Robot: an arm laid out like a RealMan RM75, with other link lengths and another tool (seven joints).
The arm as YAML. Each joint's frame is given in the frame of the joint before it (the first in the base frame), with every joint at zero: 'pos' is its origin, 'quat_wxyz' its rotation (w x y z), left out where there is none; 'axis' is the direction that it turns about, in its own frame. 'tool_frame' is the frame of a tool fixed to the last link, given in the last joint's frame.
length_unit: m
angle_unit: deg
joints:
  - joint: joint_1
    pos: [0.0, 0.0, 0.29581]
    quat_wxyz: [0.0, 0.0, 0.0, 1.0]
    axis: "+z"
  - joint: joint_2
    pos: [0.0, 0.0, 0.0]
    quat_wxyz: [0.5, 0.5, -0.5, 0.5]
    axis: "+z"
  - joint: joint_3
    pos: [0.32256, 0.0, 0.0]
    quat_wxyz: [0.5, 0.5, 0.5, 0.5]
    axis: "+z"
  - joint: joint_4
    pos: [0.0, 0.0, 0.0]
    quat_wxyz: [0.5, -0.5, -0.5, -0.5]
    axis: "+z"
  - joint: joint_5
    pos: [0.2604, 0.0, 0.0]
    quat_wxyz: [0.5, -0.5, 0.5, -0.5]
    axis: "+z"
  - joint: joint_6
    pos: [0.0, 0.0, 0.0]
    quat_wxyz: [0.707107, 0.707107, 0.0, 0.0]
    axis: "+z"
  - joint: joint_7
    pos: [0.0, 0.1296, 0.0]
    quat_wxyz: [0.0, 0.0, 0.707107, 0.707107]
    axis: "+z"
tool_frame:
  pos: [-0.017, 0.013, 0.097]
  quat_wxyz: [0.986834, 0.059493, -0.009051, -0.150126]
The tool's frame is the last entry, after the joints.
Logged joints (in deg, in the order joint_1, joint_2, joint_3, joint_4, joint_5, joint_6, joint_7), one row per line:
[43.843 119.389 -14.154 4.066 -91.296 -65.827 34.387]
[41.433 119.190 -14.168 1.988 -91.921 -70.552 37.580]
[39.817 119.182 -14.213 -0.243 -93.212 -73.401 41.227]
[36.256 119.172 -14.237 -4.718 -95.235 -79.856 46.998]
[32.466 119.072 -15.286 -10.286 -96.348 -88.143 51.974]
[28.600 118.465 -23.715 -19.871 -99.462 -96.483 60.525]
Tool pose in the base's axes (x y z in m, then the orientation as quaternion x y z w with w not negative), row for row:
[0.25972 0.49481 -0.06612 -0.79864 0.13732 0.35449 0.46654]
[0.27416 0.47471 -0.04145 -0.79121 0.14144 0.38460 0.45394]
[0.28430 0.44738 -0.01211 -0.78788 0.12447 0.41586 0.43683]
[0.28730 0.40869 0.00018 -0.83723 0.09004 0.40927 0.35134]
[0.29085 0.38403 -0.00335 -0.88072 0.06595 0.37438 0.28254]
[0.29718 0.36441 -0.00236 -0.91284 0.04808 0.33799 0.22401]
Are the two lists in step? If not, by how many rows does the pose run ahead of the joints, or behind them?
The pose runs 2 rows ahead of the joints: the pose in row i belongs to the joints in row i + 2.
